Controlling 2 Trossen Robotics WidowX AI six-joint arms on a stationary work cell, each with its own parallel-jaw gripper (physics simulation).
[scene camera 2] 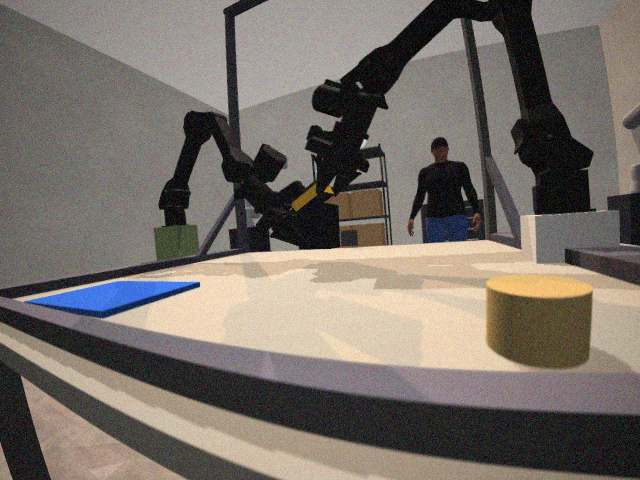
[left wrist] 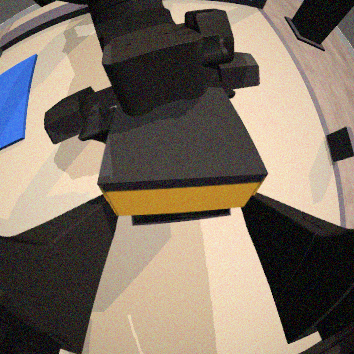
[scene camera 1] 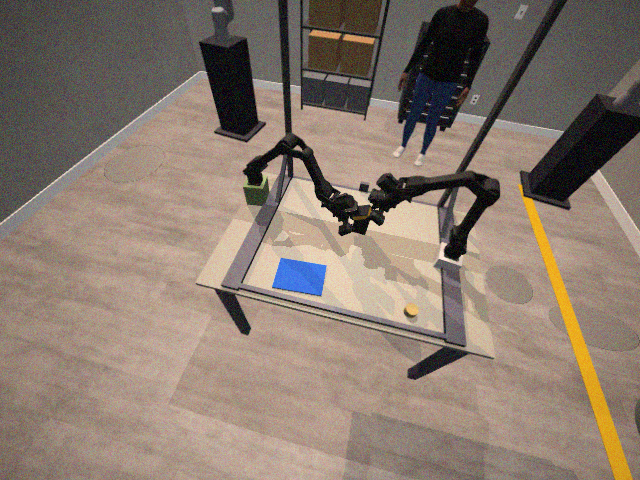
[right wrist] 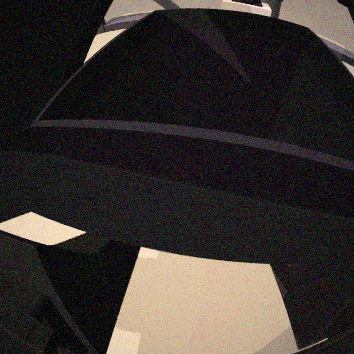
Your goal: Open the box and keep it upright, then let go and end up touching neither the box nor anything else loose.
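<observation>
A black box is between my grippers near the table's middle; whether it rests on the table is unclear. Its dark lid has a yellow edge and is tilted up, with the edge sloping up to the right in scene camera 2. In the right wrist view the box shows its rim and dark inside. My left gripper is shut on the lid at its yellow edge. My right gripper is shut on the box at its left; its fingertips are partly hidden.
A blue flat square lies at the table's front left. A yellow cylinder stands at the front right. A small black block is at the back edge. Frame posts rise beside the table.
</observation>
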